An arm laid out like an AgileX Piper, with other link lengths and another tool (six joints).
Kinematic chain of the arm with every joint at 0, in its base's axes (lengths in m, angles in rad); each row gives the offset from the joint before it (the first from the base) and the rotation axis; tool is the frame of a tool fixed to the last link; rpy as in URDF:
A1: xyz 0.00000 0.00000 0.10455 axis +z
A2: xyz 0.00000 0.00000 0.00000 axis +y
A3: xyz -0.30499 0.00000 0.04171 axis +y
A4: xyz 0.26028 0.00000 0.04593 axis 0.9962 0 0.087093
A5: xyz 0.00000 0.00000 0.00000 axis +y
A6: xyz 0.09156 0.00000 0.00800 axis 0.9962 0 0.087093
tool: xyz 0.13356 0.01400 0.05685 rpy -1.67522 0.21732 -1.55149
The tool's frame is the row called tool.
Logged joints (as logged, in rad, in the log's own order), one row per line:
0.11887, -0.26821, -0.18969, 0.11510, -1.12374, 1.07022
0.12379, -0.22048, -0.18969, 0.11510, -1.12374, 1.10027
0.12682, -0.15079, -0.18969, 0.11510, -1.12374, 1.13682
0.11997, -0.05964, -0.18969, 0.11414, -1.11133, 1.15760
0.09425, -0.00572, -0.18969, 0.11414, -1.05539, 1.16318
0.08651, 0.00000, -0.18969, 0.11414, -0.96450, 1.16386
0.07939, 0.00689, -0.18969, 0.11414, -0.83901, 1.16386
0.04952, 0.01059, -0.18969, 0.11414, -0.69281, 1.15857
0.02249, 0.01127, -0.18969, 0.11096, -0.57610, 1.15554
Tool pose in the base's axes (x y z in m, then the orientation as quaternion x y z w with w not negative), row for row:
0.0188, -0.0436, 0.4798, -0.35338, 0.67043, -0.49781, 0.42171
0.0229, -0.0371, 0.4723, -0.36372, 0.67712, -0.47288, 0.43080
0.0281, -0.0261, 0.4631, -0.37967, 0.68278, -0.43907, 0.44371
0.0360, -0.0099, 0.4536, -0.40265, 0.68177, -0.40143, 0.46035
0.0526, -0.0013, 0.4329, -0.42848, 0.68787, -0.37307, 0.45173
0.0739, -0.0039, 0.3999, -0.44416, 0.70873, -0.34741, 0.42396
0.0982, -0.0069, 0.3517, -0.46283, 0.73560, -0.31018, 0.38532
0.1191, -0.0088, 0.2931, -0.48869, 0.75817, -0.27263, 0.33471
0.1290, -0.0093, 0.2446, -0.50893, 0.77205, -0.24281, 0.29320
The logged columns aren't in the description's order. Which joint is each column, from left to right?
Columns, left to right: A6, A4, A1, A2, A3, A5.
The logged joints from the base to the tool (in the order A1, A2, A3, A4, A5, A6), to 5 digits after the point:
-0.18969, 0.11510, -1.12374, -0.26821, 1.07022, 0.11887
-0.18969, 0.11510, -1.12374, -0.22048, 1.10027, 0.12379
-0.18969, 0.11510, -1.12374, -0.15079, 1.13682, 0.12682
-0.18969, 0.11414, -1.11133, -0.05964, 1.15760, 0.11997
-0.18969, 0.11414, -1.05539, -0.00572, 1.16318, 0.09425
-0.18969, 0.11414, -0.96450, 0.00000, 1.16386, 0.08651
-0.18969, 0.11414, -0.83901, 0.00689, 1.16386, 0.07939
-0.18969, 0.11414, -0.69281, 0.01059, 1.15857, 0.04952
-0.18969, 0.11096, -0.57610, 0.01127, 1.15554, 0.02249

